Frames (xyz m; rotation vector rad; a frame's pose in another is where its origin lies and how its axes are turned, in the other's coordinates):
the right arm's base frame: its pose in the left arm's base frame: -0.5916 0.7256 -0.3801 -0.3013 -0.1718 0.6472
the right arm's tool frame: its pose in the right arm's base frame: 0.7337 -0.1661 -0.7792 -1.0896 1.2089 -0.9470
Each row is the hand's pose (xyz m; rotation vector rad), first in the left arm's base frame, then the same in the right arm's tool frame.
Working: the left arm's base frame: its pose in the right arm's tool frame: 0.5308 -0.9964 -0.7741 1.4828 -0.5154 0.7012

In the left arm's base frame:
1: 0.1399 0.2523 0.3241 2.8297 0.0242 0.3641
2: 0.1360 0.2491 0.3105 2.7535 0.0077 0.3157
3: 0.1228 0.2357 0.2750 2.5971 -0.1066 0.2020
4: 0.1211 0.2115 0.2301 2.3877 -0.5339 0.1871
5: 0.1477 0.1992 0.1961 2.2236 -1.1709 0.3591
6: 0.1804 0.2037 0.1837 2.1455 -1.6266 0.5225
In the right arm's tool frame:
1: 0.4877 -1.3147 -0.4824 -1.6407 -0.4517 -0.8288
2: 0.4857 -1.3014 -0.4880 -1.7296 -0.4460 -0.8360
3: 0.4819 -1.2670 -0.5083 -1.9329 -0.3948 -0.7850
4: 0.4929 -1.2215 -0.5287 -2.1420 -0.0641 -0.5577
5: 0.5166 -1.1843 -0.5203 -2.0494 0.4478 -0.1991
6: 0.5352 -1.1687 -0.4947 -1.8072 0.7291 0.0532

